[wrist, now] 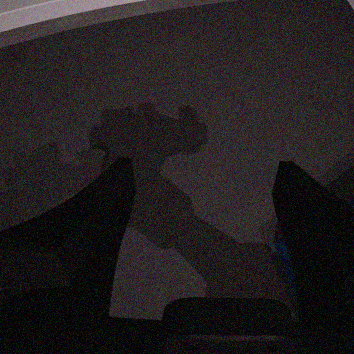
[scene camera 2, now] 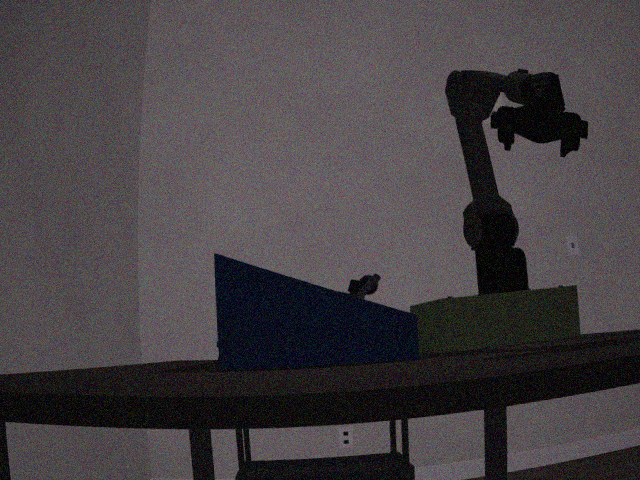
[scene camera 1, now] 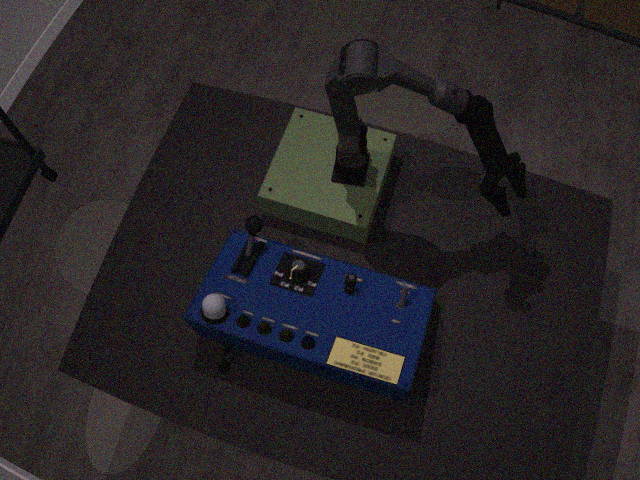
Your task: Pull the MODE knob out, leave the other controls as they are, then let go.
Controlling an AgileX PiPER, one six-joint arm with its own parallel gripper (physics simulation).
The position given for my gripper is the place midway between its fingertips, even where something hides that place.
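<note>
I see my gripper (scene camera 2: pixel 535 146), and the same gripper shows in the wrist view (wrist: pixel 204 175) and again in scene camera 1 (scene camera 1: pixel 514 206). There is also a sloped blue panel (scene camera 1: pixel 363 337), and scene camera 2 shows the sloped blue panel (scene camera 2: pixel 265 319) too.
</note>
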